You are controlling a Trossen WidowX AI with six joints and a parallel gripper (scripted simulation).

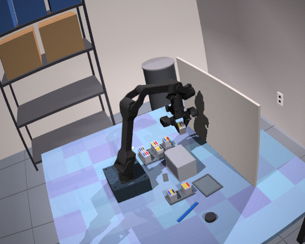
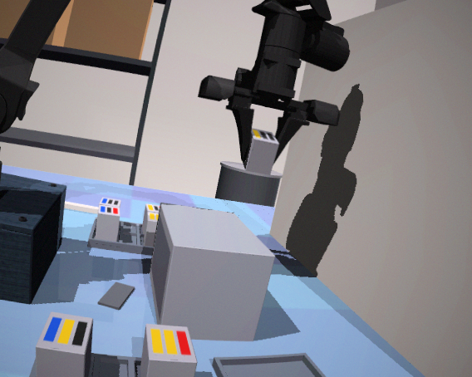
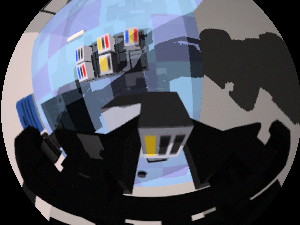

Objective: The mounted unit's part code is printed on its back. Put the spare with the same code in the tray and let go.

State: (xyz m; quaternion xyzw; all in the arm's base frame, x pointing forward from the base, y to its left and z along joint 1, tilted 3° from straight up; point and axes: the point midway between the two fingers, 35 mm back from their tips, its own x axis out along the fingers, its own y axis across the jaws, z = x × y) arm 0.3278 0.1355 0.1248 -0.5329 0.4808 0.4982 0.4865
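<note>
My gripper tip is now 2 cm short of the flat grey tray, 27 cm to the left of it and 17 cm above it. Also, from my gripper tip: grey spare block: 3 cm above; then grey unit: 6 cm behind, 8 cm to the right, 12 cm below; then blue pen: 12 cm behind, 39 cm to the right, 16 cm below.
</note>
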